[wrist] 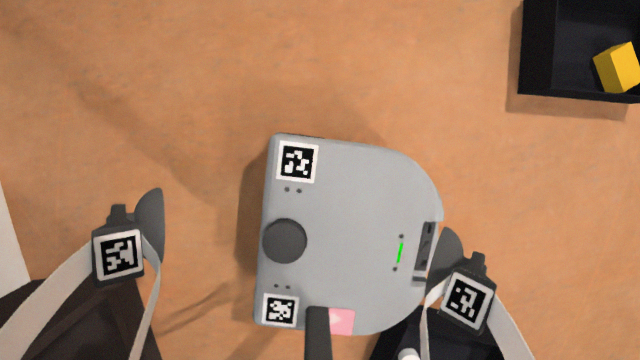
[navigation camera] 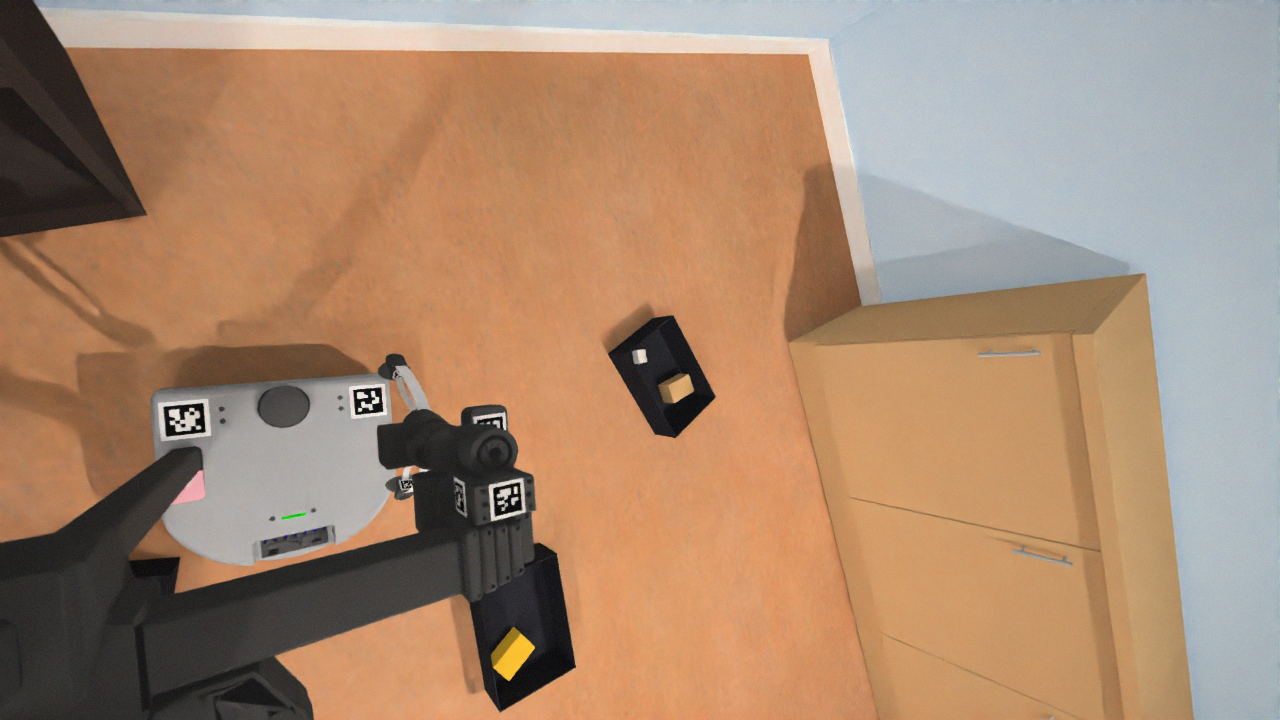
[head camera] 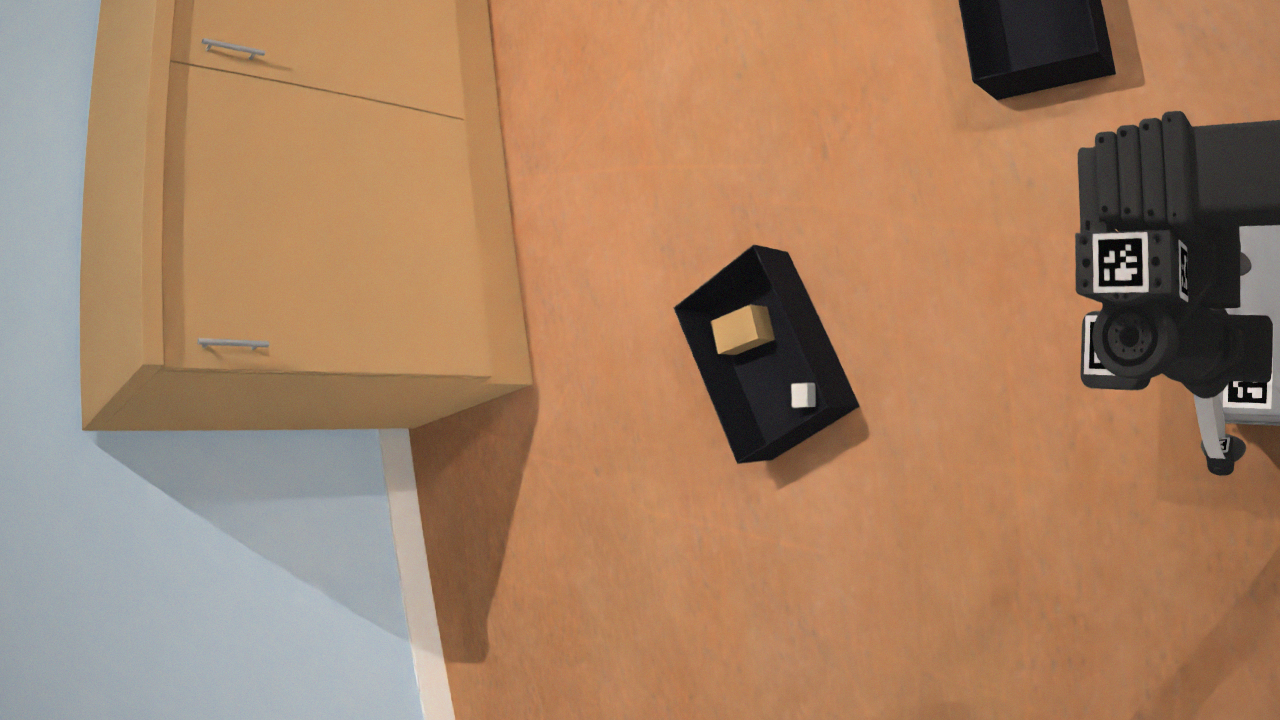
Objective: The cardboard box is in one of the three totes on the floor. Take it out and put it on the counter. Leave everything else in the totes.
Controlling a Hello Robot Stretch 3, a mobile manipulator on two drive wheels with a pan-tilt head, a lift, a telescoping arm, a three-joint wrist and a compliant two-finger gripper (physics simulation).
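Places are measured from the robot's base along level axes (x back, y right, z up), in metres.
Where they show: robot's base at its link origin: [navigation camera: 283, 404].
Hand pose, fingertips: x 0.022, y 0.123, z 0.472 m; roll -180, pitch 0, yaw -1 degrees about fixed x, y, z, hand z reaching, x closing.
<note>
Each offset is from my fingertips to the centre of the thing.
The tan cardboard box @(dx +0.045, dy +0.875, dz -0.443 m) [head camera: 741, 330] [navigation camera: 675, 388] lies in a black tote @(dx +0.002, dy +0.812, dz -0.421 m) [head camera: 819, 331] [navigation camera: 646, 402], at its end nearer the counter. A small white cube @(dx -0.062, dy +0.750, dz -0.454 m) [head camera: 802, 394] [navigation camera: 639, 356] is in the same tote, apart from the box. The light-wood counter [head camera: 322, 241] [navigation camera: 966, 420] has handled fronts; it stands at the left in the head view and the right in the navigation view. My gripper [navigation camera: 399, 425] [wrist: 300, 234] is open, fingers wide apart, above the edge of my base and away from the box's tote. In the head view it is partly hidden by the wrist.
A second black tote @(dx +0.565, dy +0.315, dz -0.421 m) [head camera: 1042, 35] [navigation camera: 554, 608] [wrist: 537, 45] holds a yellow block @(dx +0.646, dy +0.293, dz -0.446 m) [navigation camera: 512, 653] [wrist: 618, 67]. A third tote @(dx +0.365, dy -0.422, dz -0.421 m) [navigation camera: 156, 571] [wrist: 392, 337] shows partly beside my base [navigation camera: 295, 465] [wrist: 350, 200], with a white object [wrist: 409, 354]. Dark brown furniture [navigation camera: 76, 143] stands beyond the base.
</note>
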